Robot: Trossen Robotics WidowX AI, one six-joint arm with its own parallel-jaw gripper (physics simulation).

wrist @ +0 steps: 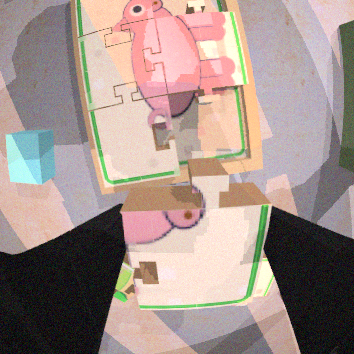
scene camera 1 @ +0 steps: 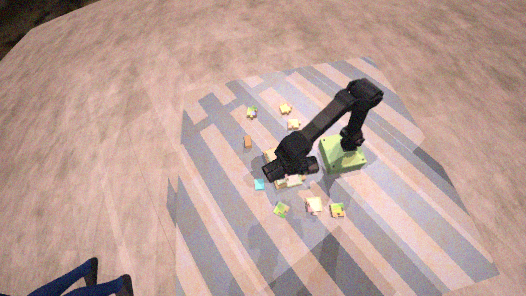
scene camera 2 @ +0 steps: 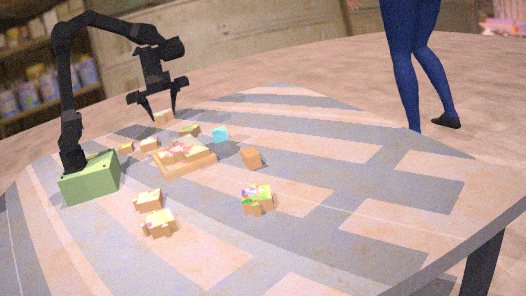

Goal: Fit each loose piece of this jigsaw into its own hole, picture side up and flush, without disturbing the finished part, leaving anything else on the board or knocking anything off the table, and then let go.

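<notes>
My gripper (scene camera 2: 164, 118) (wrist: 194, 214) is shut on a cream jigsaw piece (scene camera 2: 163, 115) (wrist: 220, 260) with a pink curve, a round ear and a green corner line. Its picture side faces the wrist camera. In the wrist view it hangs just below the lower end of the wooden jigsaw board (scene camera 2: 189, 170) (wrist: 254, 135). The joined pink-animal pieces (wrist: 125, 145) fill the board's left side; a piece with two pink legs (wrist: 215, 25) sits at its right. The lower right corner hole (wrist: 222, 125) is open. In scene camera 1 the arm hides the fingertips and part of the board.
A cyan cube (scene camera 1: 259, 184) (scene camera 2: 220, 134) (wrist: 30, 157) and an orange block (scene camera 1: 248, 141) (scene camera 2: 251, 157) stand beside the board. Several loose pieces lie around, including a green-purple one (scene camera 1: 252, 112) (scene camera 2: 257, 199) and a yellow one (scene camera 1: 285, 108) (scene camera 2: 160, 223). The arm's green base (scene camera 1: 340, 159) (scene camera 2: 92, 180) is nearby.
</notes>
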